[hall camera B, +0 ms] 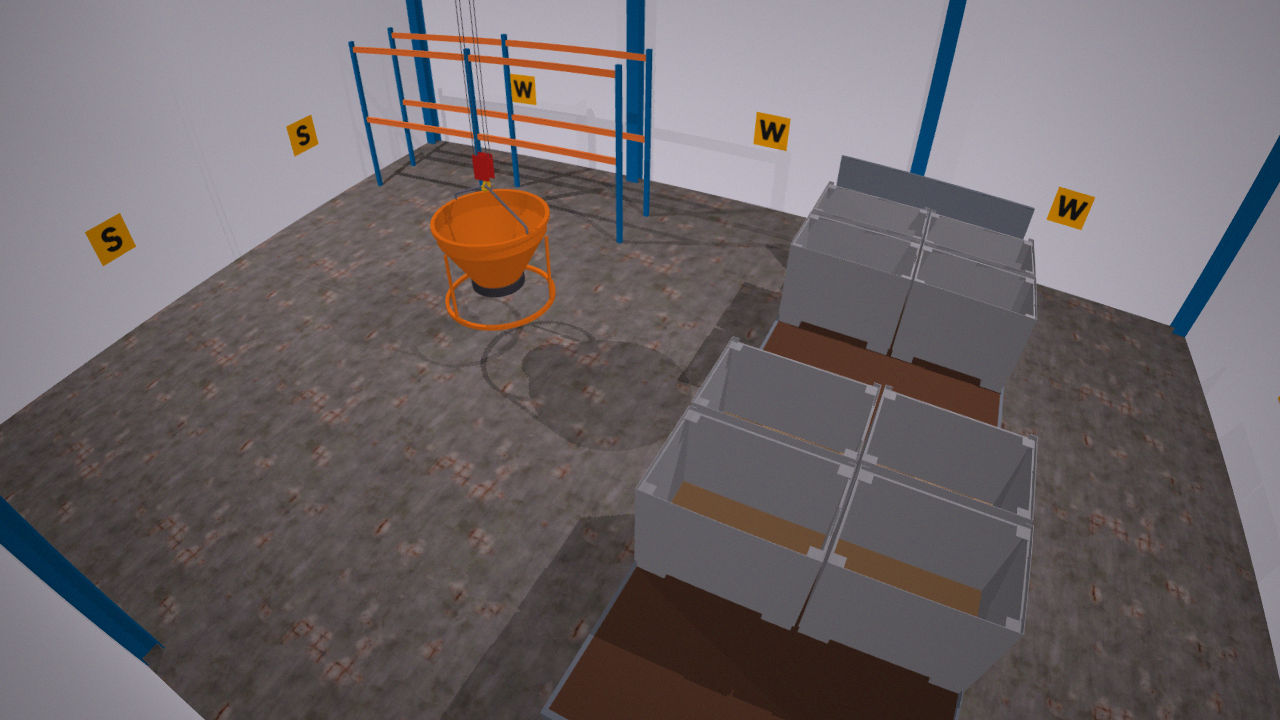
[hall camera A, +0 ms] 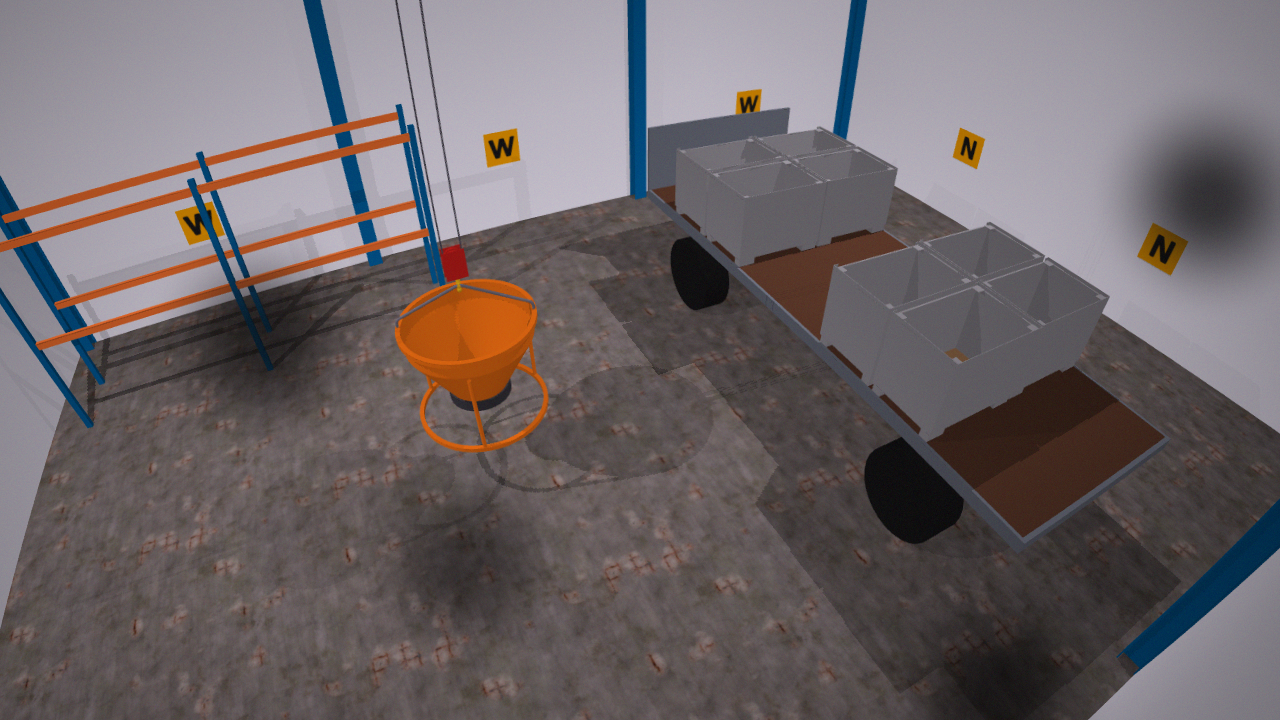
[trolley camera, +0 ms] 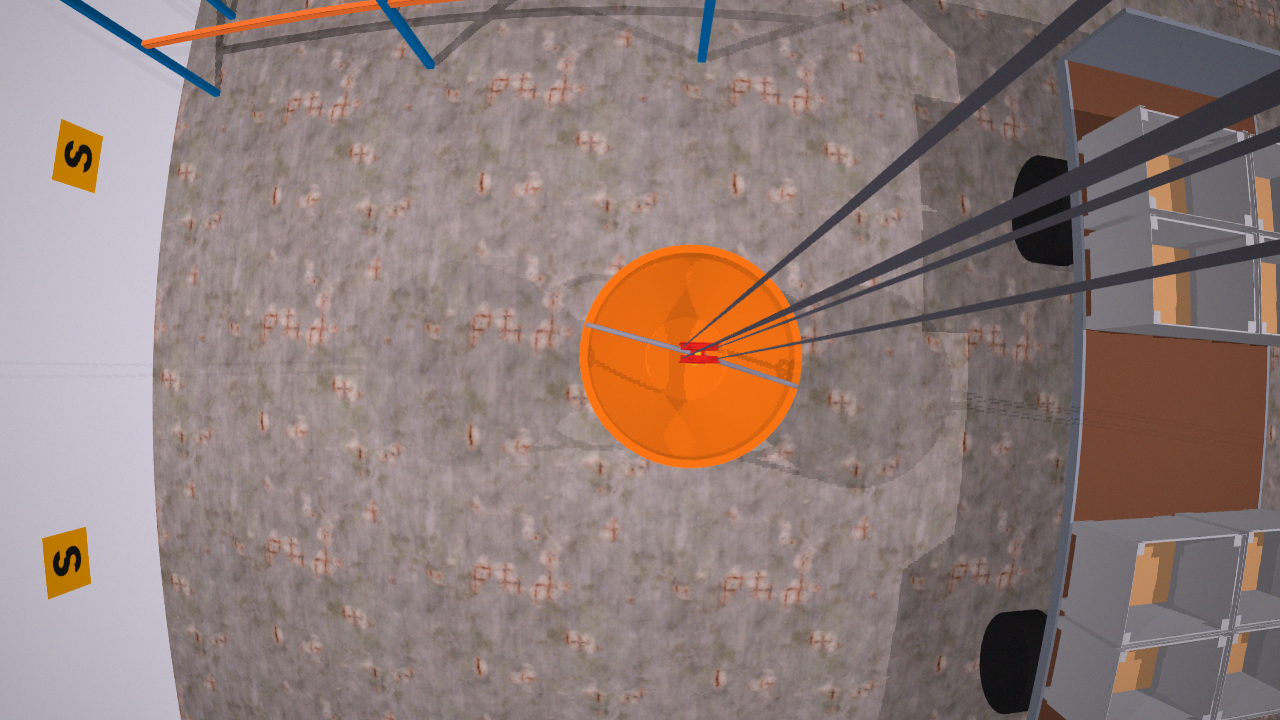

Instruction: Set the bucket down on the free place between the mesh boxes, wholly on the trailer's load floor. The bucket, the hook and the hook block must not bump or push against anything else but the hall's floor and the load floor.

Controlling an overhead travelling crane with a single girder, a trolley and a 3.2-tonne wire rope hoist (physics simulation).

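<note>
The orange bucket [hall camera A: 483,362] [hall camera B: 490,259] [trolley camera: 640,394] hangs upright in the air, its foot ring above the hall floor and its shadow apart from it. My hook [hall camera A: 459,285] [hall camera B: 486,186] holds the bucket's grey bail, under the red hook block [hall camera A: 454,263] [hall camera B: 483,166] [trolley camera: 699,360]. In the trolley camera the block hides the hook. The brown load floor [hall camera A: 805,291] [hall camera B: 895,371] [trolley camera: 1168,425] shows between a rear group of grey mesh boxes [hall camera A: 778,223] [hall camera B: 841,286] [trolley camera: 1118,277] and a front group [hall camera A: 930,376] [hall camera B: 733,537] [trolley camera: 1105,573]. The bucket is beside the trailer, well apart from it.
A blue and orange rack [hall camera A: 230,259] [hall camera B: 618,161] [trolley camera: 407,34] stands by the W wall. The trailer's grey end board [hall camera A: 716,134] [hall camera B: 935,197] [trolley camera: 1181,53] rises behind the rear boxes. Black wheels [hall camera A: 913,492] [trolley camera: 1015,662] are under the trailer's near side. Blue columns [hall camera A: 636,98] [hall camera B: 634,98] stand at the walls.
</note>
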